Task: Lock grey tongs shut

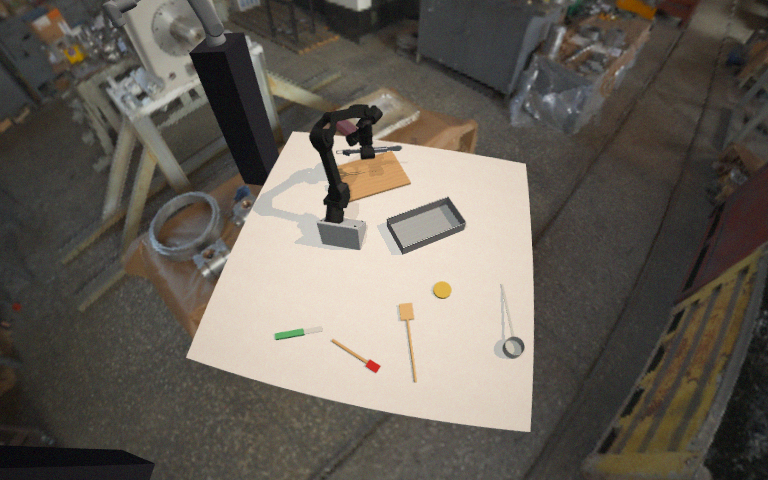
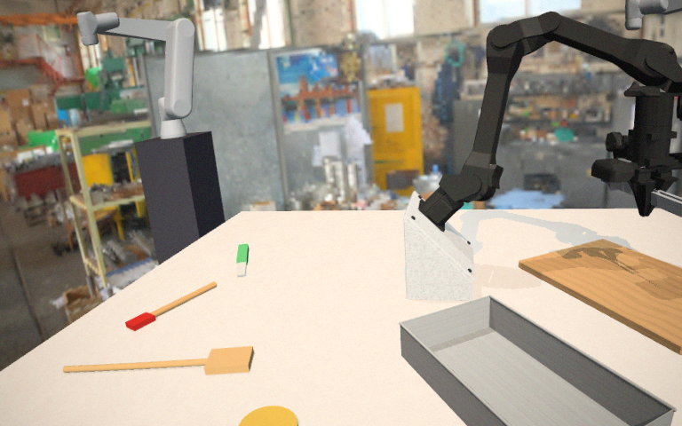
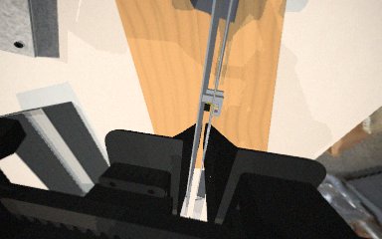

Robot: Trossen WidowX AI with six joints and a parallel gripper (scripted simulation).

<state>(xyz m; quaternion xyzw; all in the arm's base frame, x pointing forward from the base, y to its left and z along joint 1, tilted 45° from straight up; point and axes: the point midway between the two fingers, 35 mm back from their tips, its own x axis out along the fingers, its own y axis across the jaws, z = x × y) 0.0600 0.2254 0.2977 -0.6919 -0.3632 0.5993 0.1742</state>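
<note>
Now: gripper tip 30 mm past the small yellow mark, 10 mm to the left of it and 40 mm below it. Also, from my gripper tip: wooden board 130 mm below; then yellow disc 400 mm ahead, 540 mm to the right, 130 mm below; then grey roasting tin 310 mm ahead, 260 mm to the right, 110 mm below.
</note>
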